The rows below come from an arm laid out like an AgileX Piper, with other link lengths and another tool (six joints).
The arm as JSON. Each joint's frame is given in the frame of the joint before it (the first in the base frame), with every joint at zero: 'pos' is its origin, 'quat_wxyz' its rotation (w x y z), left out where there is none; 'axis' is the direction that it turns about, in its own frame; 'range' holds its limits. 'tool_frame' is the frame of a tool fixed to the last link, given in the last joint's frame.
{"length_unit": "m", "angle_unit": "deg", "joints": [
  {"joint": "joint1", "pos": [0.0, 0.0, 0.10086], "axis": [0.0, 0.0, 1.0], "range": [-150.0, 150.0]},
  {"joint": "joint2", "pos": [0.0, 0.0, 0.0], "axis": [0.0, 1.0, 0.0], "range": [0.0, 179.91]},
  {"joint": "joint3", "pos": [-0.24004, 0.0, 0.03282], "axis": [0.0, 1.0, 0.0], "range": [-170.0, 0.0]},
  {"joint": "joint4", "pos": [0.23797, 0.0, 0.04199], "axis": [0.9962, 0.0, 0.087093], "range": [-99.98, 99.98]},
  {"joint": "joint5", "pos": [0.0, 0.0, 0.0], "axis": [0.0, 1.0, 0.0], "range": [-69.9, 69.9]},
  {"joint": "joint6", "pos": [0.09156, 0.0, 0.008], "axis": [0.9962, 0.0, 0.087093], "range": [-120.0, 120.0]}
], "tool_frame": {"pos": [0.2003, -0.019, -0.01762], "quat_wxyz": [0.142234, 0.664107, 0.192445, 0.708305]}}
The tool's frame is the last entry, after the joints.
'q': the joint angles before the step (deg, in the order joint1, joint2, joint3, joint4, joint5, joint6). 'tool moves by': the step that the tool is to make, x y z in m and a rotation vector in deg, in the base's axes. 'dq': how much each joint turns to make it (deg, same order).
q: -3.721, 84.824, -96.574, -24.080, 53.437, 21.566
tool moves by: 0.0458, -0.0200, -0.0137, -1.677, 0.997, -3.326
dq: -0.007, 13.093, -11.714, -4.524, 0.761, 3.278
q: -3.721, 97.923, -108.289, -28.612, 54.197, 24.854
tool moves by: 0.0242, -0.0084, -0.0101, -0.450, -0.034, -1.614
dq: -0.007, 6.886, -6.438, -1.928, 0.264, 1.847
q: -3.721, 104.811, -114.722, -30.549, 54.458, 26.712
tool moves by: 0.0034, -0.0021, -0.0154, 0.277, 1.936, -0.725
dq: -0.003, 2.567, -1.470, -0.172, 1.109, 0.243
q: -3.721, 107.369, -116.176, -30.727, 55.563, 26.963
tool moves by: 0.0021, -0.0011, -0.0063, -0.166, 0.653, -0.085
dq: -0.002, 0.896, -0.110, -0.291, -0.108, 0.123
